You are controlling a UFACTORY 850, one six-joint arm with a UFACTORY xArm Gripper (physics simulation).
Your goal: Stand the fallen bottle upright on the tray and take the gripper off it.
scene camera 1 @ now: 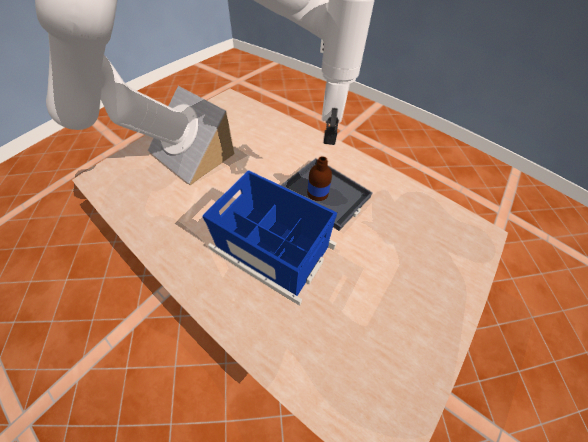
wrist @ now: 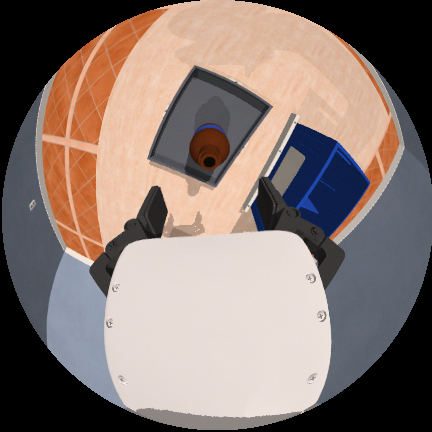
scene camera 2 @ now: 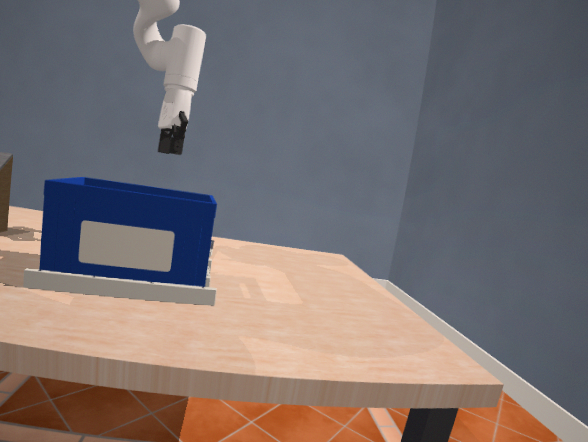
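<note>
The brown bottle [scene camera 1: 320, 179] [wrist: 210, 145] with a blue band stands upright on the dark grey tray [scene camera 1: 356, 204] [wrist: 172, 111]. My gripper [scene camera 1: 330, 143] [scene camera 2: 170, 152] [wrist: 209, 193] is open and empty. It hangs above the bottle, apart from it; in the wrist view the bottle's mouth shows beyond the fingertips. In scene camera 2 the bottle and the tray do not show; the blue crate stands in front of that part of the table.
A blue crate [scene camera 1: 287, 257] [scene camera 2: 127, 200] [wrist: 345, 185] with inner dividers stands beside the tray, with pale rails [scene camera 1: 255, 272] [scene camera 2: 120, 290] [wrist: 272, 162] along its base. The arm's wedge-shaped mount [scene camera 1: 220, 145] stands at the table's far left in scene camera 1.
</note>
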